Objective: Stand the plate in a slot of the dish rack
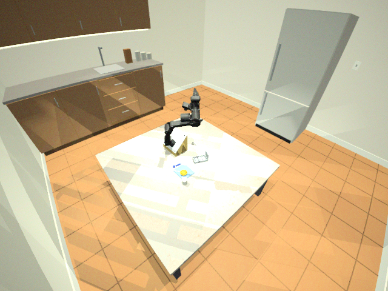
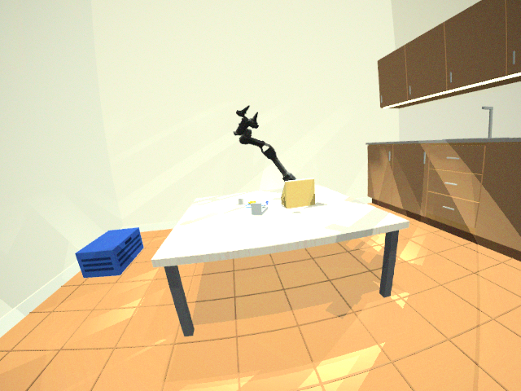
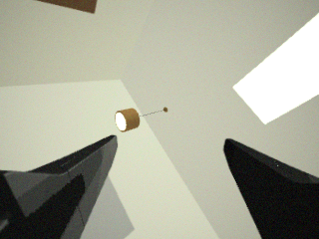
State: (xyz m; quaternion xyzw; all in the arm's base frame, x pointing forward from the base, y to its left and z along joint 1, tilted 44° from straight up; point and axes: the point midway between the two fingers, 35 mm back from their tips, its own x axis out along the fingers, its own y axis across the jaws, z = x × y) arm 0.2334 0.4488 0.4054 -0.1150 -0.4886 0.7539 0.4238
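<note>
Right now my gripper tip is 680 mm above the plate, 160 mm to the left of it and 70 mm short of it. Also, from my gripper tip: dish rack 680 mm below, 70 mm to the left, 20 mm ahead; small white cup 680 mm below, 210 mm to the right, 150 mm ahead.
</note>
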